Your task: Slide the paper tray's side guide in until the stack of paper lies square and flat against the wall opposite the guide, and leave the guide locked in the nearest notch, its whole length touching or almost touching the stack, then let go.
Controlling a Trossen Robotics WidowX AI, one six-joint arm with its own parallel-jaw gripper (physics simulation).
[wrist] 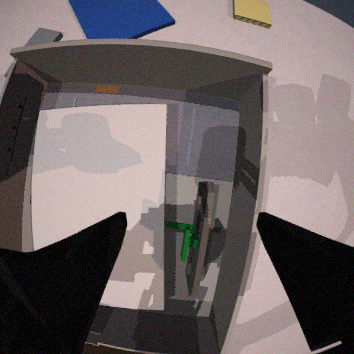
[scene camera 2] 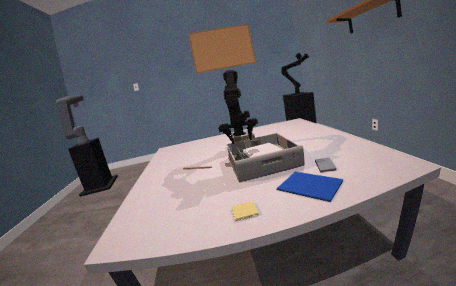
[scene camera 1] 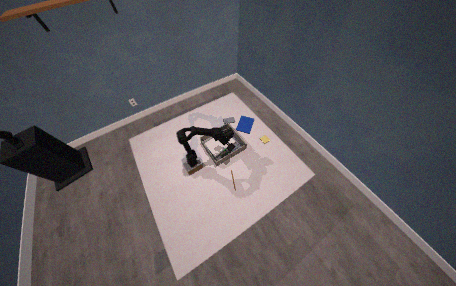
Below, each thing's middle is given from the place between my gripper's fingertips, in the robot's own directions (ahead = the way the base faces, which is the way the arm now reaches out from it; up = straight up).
Scene:
Now: hand 8 cm above the dark side guide (wrist: 201,229), 3 cm past it and 1 cm to the left of it. The rest, counted from my hand: white paper stack (wrist: 89,162) 11 cm to the left, 9 cm below, 1 cm behind; blue book (scene camera 2: 319,187) 36 cm ahead, 13 cm to the left, 12 cm below.

